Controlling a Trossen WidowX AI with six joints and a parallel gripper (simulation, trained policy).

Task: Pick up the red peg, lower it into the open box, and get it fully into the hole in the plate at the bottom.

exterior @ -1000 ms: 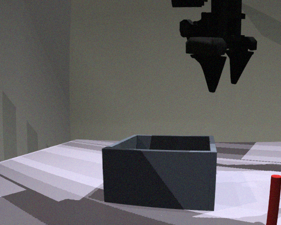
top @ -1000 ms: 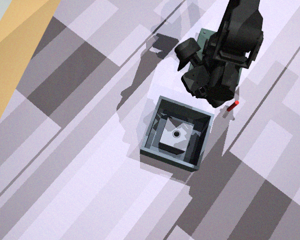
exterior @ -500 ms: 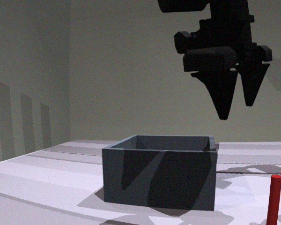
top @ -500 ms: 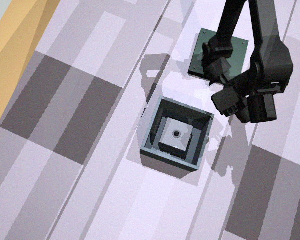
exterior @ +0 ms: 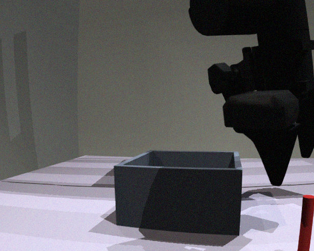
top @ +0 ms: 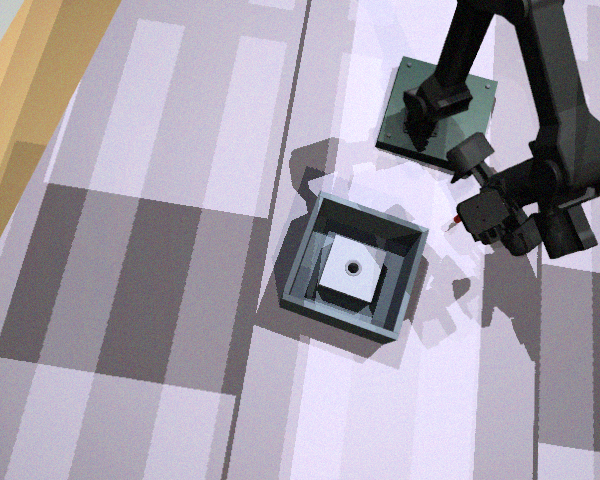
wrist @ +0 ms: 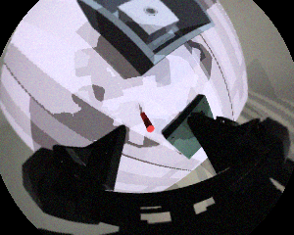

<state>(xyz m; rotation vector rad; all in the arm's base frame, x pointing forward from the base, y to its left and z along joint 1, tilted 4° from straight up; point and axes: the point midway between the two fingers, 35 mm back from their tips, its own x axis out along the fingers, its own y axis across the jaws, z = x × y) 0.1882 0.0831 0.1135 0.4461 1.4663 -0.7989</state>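
Now: the red peg 10 mm behind my gripper tip, 20 mm to the left of it and 70 mm below it. Round my gripper tip: dark box 120 mm ahead, 170 mm to the right, 80 mm below; grey plate 120 mm ahead, 170 mm to the right, 60 mm below.
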